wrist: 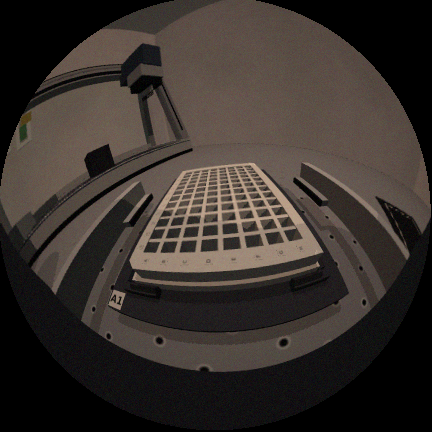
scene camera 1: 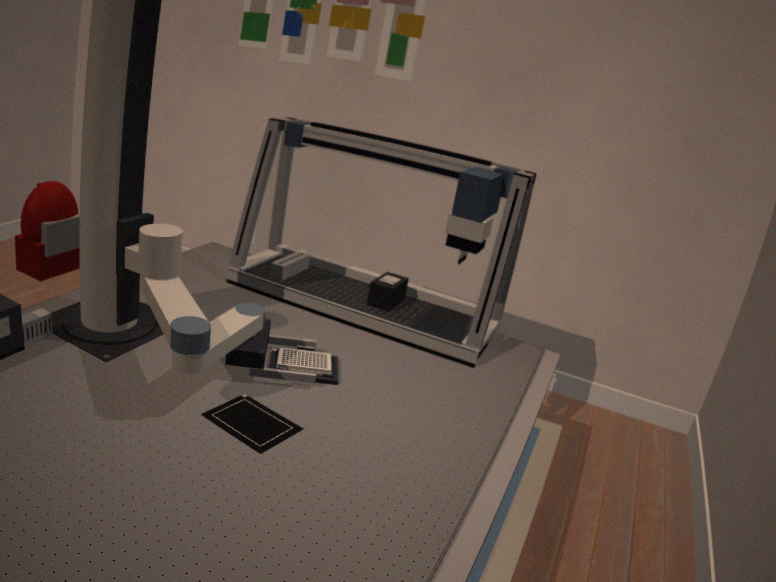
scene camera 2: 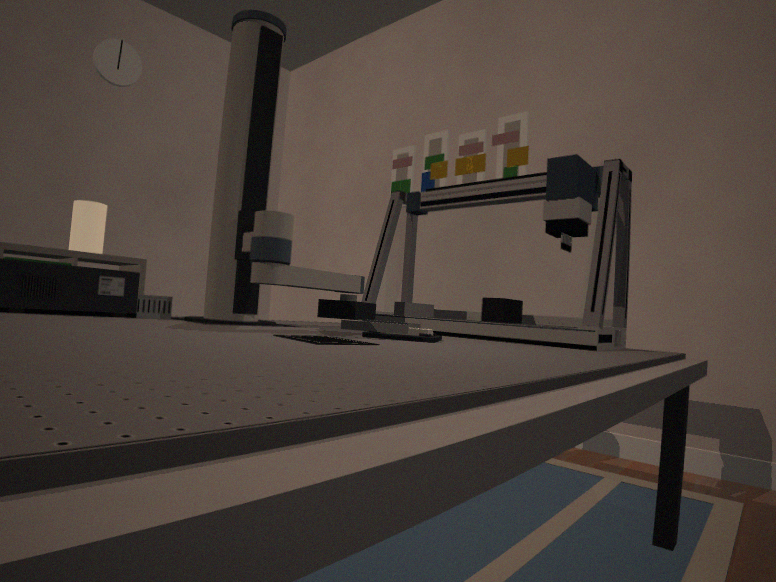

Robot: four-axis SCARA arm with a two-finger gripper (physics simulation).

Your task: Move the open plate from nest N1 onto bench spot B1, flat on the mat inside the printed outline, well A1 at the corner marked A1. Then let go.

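Places are measured from the arm's base along level axes (x up, y ahead, z left), in metres.
Where they show: gripper, fingertip midpoint: [wrist: 221, 176] [scene camera 1: 315, 360] [scene camera 2: 415, 328]; arm's base, link origin: [scene camera 1: 109, 326].
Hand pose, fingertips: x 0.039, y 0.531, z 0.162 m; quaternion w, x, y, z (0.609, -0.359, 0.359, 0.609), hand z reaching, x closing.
Each offset is from my fingertips to the centre of the thing. "spot": to the spot under its first point.
The open plate {dx -0.007, dy -0.025, dz -0.010 m} [scene camera 1: 304, 360] [wrist: 225, 229], pale with a grid of square wells, lies flat in the dark nest N1 {dx -0.017, dy -0.025, dz -0.010 m} [scene camera 1: 333, 374] [wrist: 230, 312]. The nest's A1 label {spot: dx -0.014, dy -0.117, dz +0.002 m} [wrist: 116, 299] is at its near left corner in the wrist view. My gripper [scene camera 1: 315, 361] [wrist: 221, 176] is open and low, with one finger along each long side of the plate and a gap on both sides. Nothing is held. The black mat of bench spot B1 {spot: dx -0.024, dy +0.008, dz -0.281 m} [scene camera 1: 250, 422] [scene camera 2: 325, 340] [wrist: 400, 220] has a thin pale outline; a small pale mark is at its back corner in scene camera 1.
A gantry frame [scene camera 1: 376, 341] [scene camera 2: 520, 335] stands behind the nest, with a blue and white head {spot: dx +0.417, dy +0.219, dz +0.303 m} [scene camera 1: 476, 194] [scene camera 2: 569, 181] [wrist: 142, 65] at its right end. A black block {spot: dx +0.075, dy +0.020, dz +0.353 m} [scene camera 1: 387, 293] [scene camera 2: 501, 310] [wrist: 99, 161] sits on its deck. The arm's column [scene camera 1: 103, 162] [scene camera 2: 235, 162] stands at the left.
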